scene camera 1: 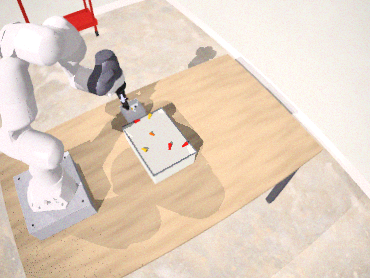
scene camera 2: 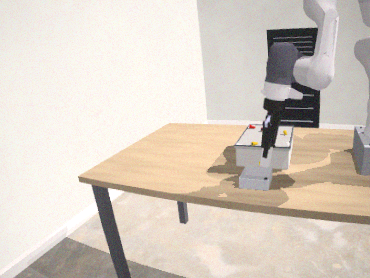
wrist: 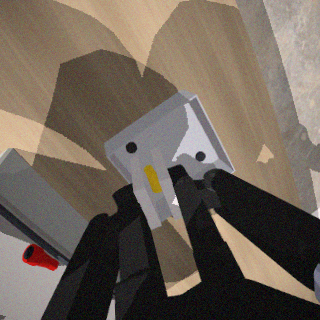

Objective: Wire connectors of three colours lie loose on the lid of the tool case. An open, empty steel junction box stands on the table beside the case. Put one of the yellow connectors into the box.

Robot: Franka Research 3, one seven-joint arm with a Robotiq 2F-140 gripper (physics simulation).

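Note:
My gripper [scene camera 1: 132,107] [scene camera 2: 265,160] [wrist: 149,166] is shut on a yellow connector [wrist: 153,179], which shows between the pale fingertips. The tips point down over the open steel junction box [scene camera 1: 133,116] [scene camera 2: 255,181] [wrist: 165,132], close to its rim; their exact height is hard to tell. In the wrist view the connector lies within the box's outline. On the tool case [scene camera 1: 175,173] [scene camera 2: 247,156] [wrist: 40,200] lie two more yellow connectors, a near one [scene camera 1: 149,116] [scene camera 2: 254,144] and a farther one [scene camera 1: 145,149] [scene camera 2: 285,132].
Red connectors [scene camera 1: 170,146] [scene camera 2: 251,126] [wrist: 41,258] and an orange one [scene camera 1: 152,133] also lie on the lid. The case stands right beside the box and is taller. The table edge [scene camera 2: 225,204] runs close to the box's other side.

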